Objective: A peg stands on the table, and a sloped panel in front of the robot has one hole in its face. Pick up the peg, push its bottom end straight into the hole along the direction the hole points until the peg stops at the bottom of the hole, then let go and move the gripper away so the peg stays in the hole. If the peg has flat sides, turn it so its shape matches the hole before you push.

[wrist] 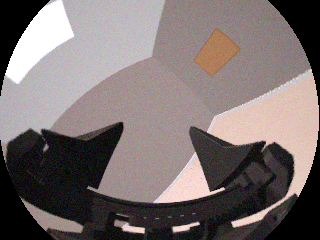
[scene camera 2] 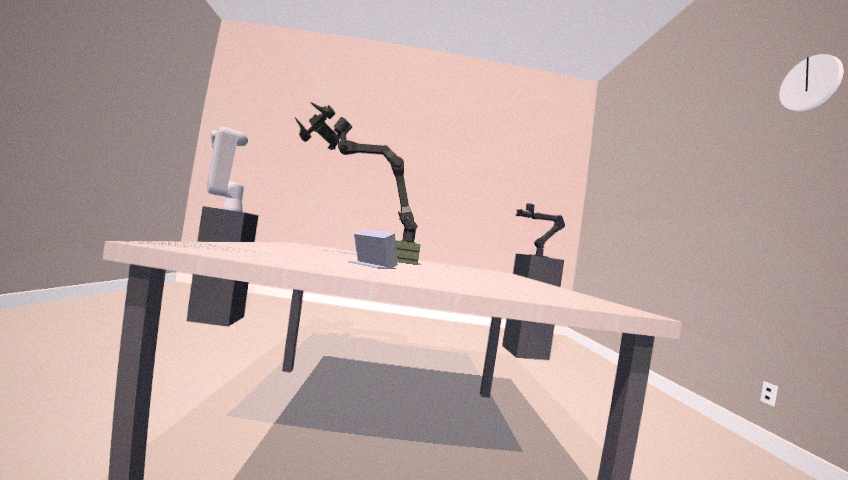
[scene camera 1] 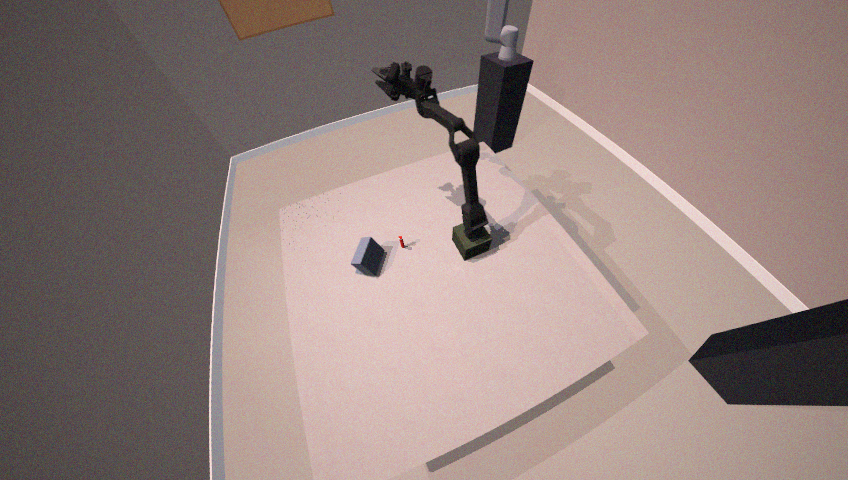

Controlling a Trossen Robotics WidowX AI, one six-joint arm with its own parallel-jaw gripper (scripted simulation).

Labels:
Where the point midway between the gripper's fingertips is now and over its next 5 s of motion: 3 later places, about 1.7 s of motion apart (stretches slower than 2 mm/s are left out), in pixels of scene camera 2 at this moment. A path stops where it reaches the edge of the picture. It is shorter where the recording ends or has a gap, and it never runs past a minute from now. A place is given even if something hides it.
My gripper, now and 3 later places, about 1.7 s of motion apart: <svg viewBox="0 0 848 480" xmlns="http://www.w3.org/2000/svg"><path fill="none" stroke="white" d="M302 110L314 183L376 237L375 249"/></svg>

